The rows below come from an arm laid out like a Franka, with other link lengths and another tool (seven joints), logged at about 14 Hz.
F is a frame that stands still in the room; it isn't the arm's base.
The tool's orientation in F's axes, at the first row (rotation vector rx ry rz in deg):
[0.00, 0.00, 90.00]
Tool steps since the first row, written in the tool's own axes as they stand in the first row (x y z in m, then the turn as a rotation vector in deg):
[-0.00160, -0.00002, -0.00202, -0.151, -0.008, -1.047]
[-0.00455, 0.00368, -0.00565, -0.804, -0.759, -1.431]
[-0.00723, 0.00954, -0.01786, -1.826, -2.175, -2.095]
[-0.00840, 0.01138, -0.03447, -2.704, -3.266, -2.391]
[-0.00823, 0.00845, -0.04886, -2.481, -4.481, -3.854]
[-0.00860, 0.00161, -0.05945, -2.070, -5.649, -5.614]
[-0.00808, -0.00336, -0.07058, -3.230, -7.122, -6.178]
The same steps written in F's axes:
[0.00002, -0.00160, -0.00202, 0.008, -0.151, -1.047]
[-0.00368, -0.00455, -0.00565, 0.759, -0.804, -1.431]
[-0.00954, -0.00723, -0.01786, 2.175, -1.826, -2.095]
[-0.01138, -0.00840, -0.03447, 3.266, -2.704, -2.391]
[-0.00845, -0.00823, -0.04886, 4.481, -2.481, -3.854]
[-0.00161, -0.00860, -0.05945, 5.649, -2.070, -5.614]
[0.00336, -0.00808, -0.07058, 7.122, -3.230, -6.178]

